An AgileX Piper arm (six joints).
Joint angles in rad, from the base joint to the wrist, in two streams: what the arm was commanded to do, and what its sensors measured. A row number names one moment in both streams.
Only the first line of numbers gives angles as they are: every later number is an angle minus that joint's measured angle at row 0.
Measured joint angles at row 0:
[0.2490 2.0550 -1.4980 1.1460 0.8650 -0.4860]
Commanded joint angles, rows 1 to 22:
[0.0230 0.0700 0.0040 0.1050 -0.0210 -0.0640]
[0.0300 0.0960 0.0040 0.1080 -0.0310 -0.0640]
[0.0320 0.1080 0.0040 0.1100 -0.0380 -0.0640]
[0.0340 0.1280 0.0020 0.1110 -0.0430 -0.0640]
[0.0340 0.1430 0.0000 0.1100 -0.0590 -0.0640]
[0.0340 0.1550 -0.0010 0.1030 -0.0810 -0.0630]
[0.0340 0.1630 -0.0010 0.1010 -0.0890 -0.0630]
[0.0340 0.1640 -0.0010 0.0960 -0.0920 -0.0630]
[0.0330 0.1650 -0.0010 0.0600 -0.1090 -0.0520]
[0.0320 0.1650 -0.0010 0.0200 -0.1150 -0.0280]
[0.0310 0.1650 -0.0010 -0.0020 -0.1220 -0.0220]
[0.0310 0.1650 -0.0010 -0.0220 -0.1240 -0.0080]
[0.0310 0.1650 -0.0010 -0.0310 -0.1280 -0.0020]
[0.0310 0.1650 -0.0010 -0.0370 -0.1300 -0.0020]
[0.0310 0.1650 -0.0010 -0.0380 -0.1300 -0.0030]
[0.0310 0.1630 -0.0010 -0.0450 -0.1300 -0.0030]
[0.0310 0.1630 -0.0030 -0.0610 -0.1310 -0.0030]
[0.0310 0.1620 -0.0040 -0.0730 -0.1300 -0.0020]
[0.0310 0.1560 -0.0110 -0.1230 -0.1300 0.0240]
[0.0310 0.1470 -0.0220 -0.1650 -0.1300 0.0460]
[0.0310 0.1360 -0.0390 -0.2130 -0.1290 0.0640]
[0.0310 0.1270 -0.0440 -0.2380 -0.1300 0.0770]
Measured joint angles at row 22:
[0.0350 0.1600 -0.0240 -0.1760 -0.1320 0.0470]
